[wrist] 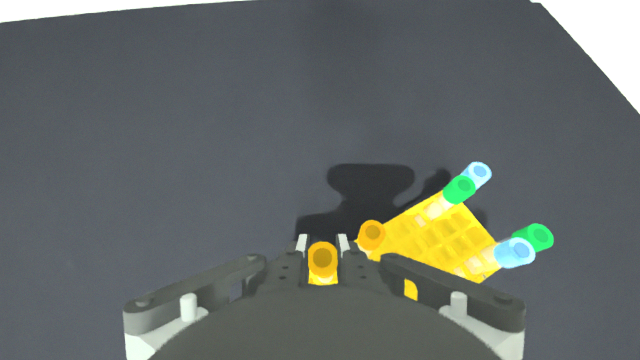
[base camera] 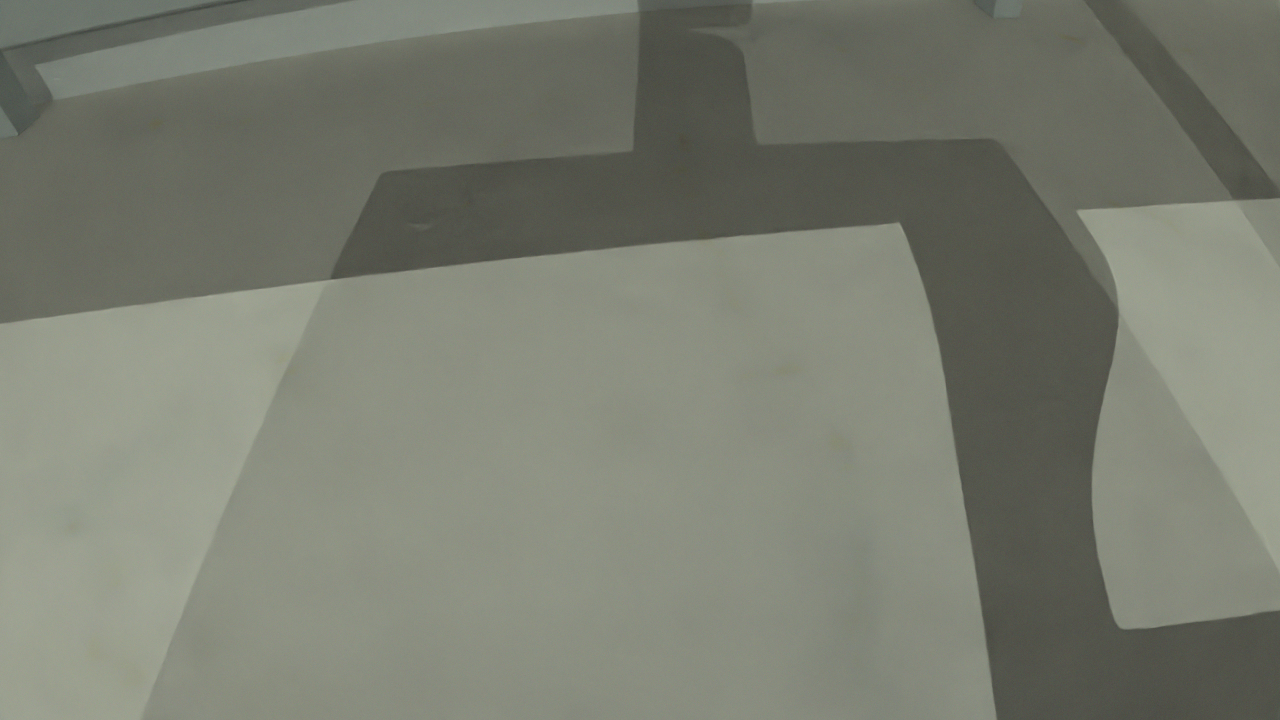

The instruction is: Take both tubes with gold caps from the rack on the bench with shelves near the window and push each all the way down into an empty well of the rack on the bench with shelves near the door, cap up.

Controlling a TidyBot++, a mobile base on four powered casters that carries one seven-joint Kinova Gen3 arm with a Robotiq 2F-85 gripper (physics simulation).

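Frame: origin at the arm's base, x back, y right, z up, level; centimetres.
Seen in the pictures: gripper, fingertip midpoint: (wrist: pixel 322 248).
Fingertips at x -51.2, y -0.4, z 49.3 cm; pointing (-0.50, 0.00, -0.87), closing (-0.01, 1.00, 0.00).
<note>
A point is followed by its place in that frame.
My gripper (wrist: pixel 322 248) {y -0.4, x -51.2, z 49.3 cm} is shut on a tube with a gold cap (wrist: pixel 322 259) {y -0.4, x -49.9, z 51.9 cm}, cap up, at the lower middle of the wrist view. The tube's lower part is hidden. A second gold-capped tube (wrist: pixel 371 235) {y 3.2, x -52.3, z 48.5 cm} stands right of the fingers, at the left corner of a yellow rack (wrist: pixel 397 247) {y 7.0, x -52.7, z 42.2 cm}. The rack sits turned on a dark bench top (wrist: pixel 175 125) {y -24.2, x -73.1, z 36.5 cm}, partly hidden behind the gripper. Some yellow also shows below the held cap; how deep the held tube sits cannot be told. Which bench this is cannot be told. The gripper does not show in the base view.
Two green-capped tubes (wrist: pixel 459 190) {y 10.8, x -56.0, z 48.4 cm} (wrist: pixel 537 237) {y 15.9, x -52.0, z 48.5 cm} and two light-blue-capped tubes (wrist: pixel 477 172) {y 12.8, x -57.6, z 48.5 cm} (wrist: pixel 515 253) {y 13.7, x -50.9, z 48.5 cm} stand at the rack's right-hand side. Bench edges run along the top and right of the wrist view. The base view shows pale floor (base camera: pixel 581 447) {y -6.0, x -38.0, z -39.7 cm} with shadows and pale legs (base camera: pixel 998 7) {y 45.8, x -106.8, z -38.1 cm} at the top.
</note>
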